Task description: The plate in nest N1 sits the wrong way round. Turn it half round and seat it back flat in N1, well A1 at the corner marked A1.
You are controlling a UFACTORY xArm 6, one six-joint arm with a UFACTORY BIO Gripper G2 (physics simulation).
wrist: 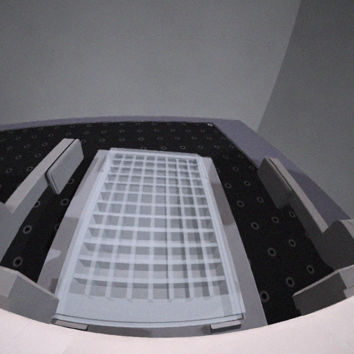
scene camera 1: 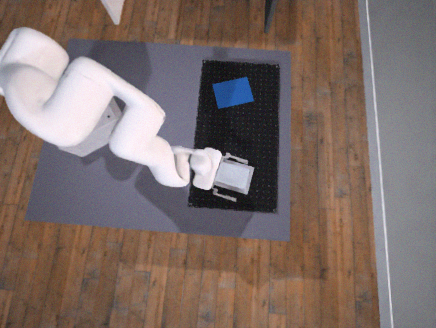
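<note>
The plate (scene camera 1: 233, 175) (wrist: 152, 225), pale and translucent with a grid of wells, lies in the grey nest (scene camera 1: 250, 180) (wrist: 67, 235). Nest rim shows along both long sides of the plate in the wrist view. Two small tabs show at the plate's near edge. The A1 mark cannot be made out in either view, and whether the plate is fully flat is hard to tell. My gripper (scene camera 1: 241, 181) (wrist: 171, 172) is open and empty. Its fingers stand apart on either side of the plate and nest, with a gap on each side.
The nest stands on a black perforated board (scene camera 1: 240, 130) (wrist: 270, 245) near its lower end in the scene view. A blue rectangle (scene camera 1: 233, 93) lies near the board's upper end. A grey-purple mat (scene camera 1: 100, 200) lies under the board and the arm's base.
</note>
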